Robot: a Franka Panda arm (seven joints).
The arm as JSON. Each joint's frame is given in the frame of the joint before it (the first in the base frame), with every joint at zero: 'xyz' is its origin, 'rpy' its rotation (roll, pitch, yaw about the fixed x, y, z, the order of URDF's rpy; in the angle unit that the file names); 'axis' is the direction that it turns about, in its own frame. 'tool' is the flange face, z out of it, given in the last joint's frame.
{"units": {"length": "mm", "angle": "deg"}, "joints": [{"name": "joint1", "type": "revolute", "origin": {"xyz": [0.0, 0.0, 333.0], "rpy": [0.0, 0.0, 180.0]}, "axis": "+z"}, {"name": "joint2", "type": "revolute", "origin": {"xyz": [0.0, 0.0, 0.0], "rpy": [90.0, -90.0, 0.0]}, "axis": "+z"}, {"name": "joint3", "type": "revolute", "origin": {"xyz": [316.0, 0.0, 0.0], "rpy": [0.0, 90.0, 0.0]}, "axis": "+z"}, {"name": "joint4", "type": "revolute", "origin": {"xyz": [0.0, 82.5, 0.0], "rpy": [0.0, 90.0, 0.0]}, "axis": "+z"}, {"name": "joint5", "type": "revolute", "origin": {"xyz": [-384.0, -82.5, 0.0], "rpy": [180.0, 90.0, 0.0]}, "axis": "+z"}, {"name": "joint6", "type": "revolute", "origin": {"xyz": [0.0, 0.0, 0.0], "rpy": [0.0, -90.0, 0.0]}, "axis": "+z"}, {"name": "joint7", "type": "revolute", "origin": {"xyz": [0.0, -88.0, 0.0], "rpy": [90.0, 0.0, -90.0]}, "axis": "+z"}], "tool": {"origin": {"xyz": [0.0, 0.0, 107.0], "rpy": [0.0, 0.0, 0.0]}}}
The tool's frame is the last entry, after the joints.
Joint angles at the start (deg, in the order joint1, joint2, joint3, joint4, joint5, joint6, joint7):
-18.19, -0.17, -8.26, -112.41, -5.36, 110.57, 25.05
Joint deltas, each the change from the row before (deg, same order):
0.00, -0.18, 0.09, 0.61, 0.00, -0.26, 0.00
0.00, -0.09, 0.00, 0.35, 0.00, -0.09, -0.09
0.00, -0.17, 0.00, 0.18, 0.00, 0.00, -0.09
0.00, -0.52, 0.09, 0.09, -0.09, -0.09, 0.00
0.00, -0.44, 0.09, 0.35, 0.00, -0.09, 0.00
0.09, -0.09, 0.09, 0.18, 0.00, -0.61, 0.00
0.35, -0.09, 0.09, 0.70, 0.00, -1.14, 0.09
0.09, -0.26, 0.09, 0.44, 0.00, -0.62, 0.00
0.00, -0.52, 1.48, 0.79, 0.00, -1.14, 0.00
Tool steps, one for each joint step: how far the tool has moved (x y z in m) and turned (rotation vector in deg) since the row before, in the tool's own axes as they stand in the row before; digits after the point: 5 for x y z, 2 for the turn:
0.00063, -0.00048, -0.00643, 0.22, 0.48, -0.02
0.00067, 0.00011, -0.00362, 0.15, 0.32, -0.05
0.00017, 0.00029, -0.00310, 0.16, 0.31, -0.06
-0.00124, 0.00046, -0.00561, 0.19, 0.49, -0.07
-0.00039, 0.00009, -0.00702, 0.33, 0.62, -0.02
-0.00136, -0.00100, -0.00157, -0.13, -0.30, -0.16
-0.00180, -0.00307, -0.00529, -0.15, -0.28, -0.28
-0.00113, -0.00066, -0.00532, 0.05, 0.08, -0.12
-0.00679, -0.01125, -0.01105, 0.10, 0.28, -1.36

